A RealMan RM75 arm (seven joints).
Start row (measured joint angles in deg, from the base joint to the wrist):
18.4 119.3 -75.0 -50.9 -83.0 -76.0 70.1
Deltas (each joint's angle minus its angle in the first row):
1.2 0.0 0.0 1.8 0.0 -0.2 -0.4
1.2 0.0 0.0 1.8 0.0 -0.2 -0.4
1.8 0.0 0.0 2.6 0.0 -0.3 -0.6
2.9 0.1 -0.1 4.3 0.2 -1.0 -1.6
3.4 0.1 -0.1 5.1 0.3 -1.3 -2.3
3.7 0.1 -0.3 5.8 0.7 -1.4 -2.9
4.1 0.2 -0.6 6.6 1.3 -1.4 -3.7
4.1 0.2 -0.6 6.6 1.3 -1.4 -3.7
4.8 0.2 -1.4 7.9 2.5 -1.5 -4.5
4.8 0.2 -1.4 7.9 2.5 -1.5 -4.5
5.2 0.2 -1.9 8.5 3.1 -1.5 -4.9
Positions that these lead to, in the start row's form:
19.6 119.3 -75.0 -49.1 -83.0 -76.2 69.7
19.6 119.3 -75.0 -49.1 -83.0 -76.2 69.7
20.2 119.3 -75.0 -48.3 -83.0 -76.3 69.5
21.3 119.4 -75.1 -46.6 -82.8 -77.0 68.5
21.8 119.4 -75.1 -45.8 -82.7 -77.3 67.8
22.1 119.4 -75.3 -45.1 -82.3 -77.4 67.2
22.5 119.5 -75.6 -44.3 -81.7 -77.4 66.4
22.5 119.5 -75.6 -44.3 -81.7 -77.4 66.4
23.2 119.5 -76.4 -43.0 -80.5 -77.5 65.6
23.2 119.5 -76.4 -43.0 -80.5 -77.5 65.6
23.6 119.5 -76.9 -42.4 -79.9 -77.5 65.2

